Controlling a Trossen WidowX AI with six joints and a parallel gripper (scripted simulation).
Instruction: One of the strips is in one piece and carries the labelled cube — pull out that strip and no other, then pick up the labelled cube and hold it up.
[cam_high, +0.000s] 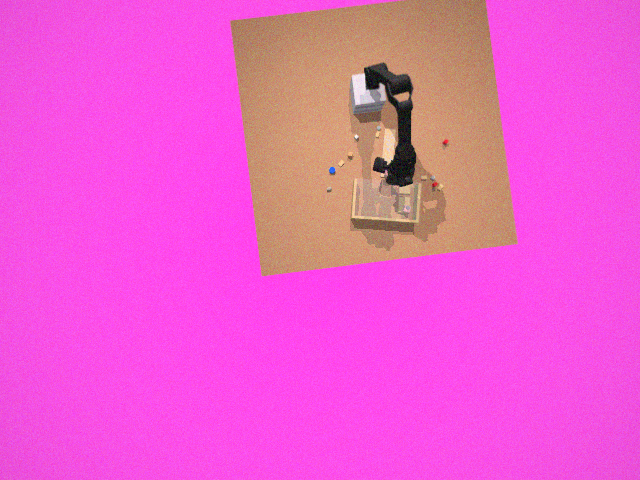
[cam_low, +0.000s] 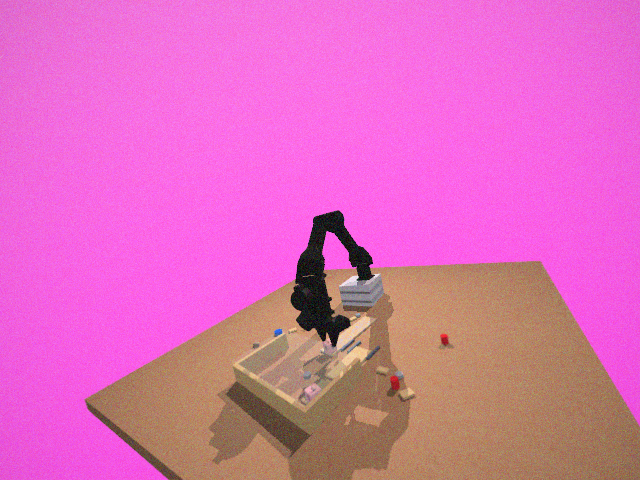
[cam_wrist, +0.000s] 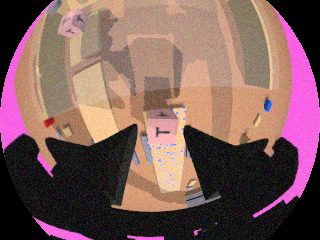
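Right now my gripper tip is 90 mm to the right of the plain tan strip, 30 mm short of it and 30 mm above it.
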